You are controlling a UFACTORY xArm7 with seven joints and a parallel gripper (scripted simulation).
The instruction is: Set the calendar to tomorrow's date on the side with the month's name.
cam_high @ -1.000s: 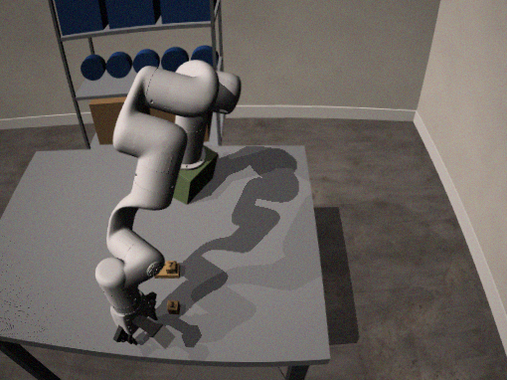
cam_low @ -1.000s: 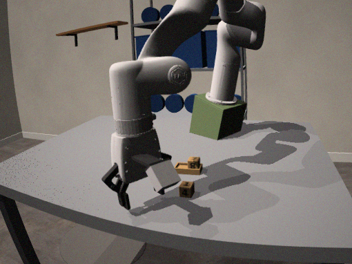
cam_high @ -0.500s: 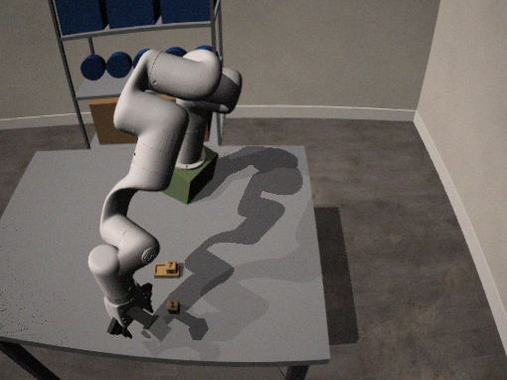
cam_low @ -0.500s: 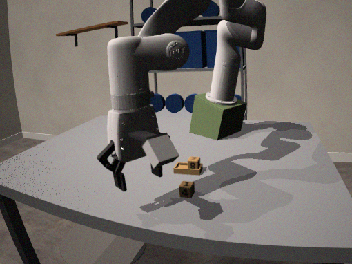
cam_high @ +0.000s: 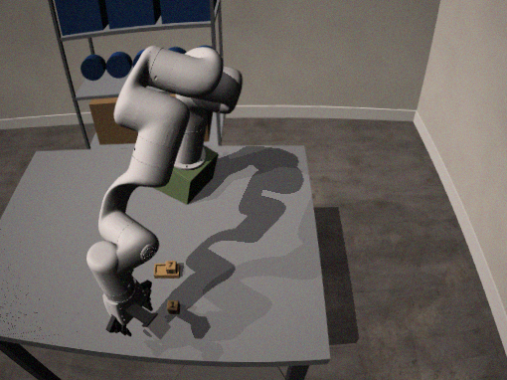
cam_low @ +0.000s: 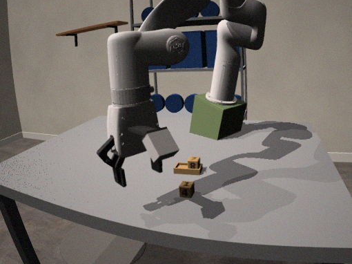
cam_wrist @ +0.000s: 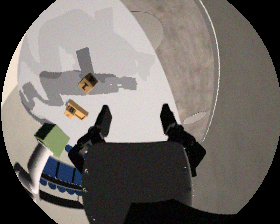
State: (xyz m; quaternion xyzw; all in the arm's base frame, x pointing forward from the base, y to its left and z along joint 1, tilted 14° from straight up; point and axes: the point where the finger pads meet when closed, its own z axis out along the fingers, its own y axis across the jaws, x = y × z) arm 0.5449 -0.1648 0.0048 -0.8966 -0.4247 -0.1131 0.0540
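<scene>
My hand is 90 mm to the right of the cube, 70 mm past it and 70 mm above it. From my hand the other things lie so: wooden calendar tray 200 mm behind, 80 mm below, 70 mm to the left.
</scene>
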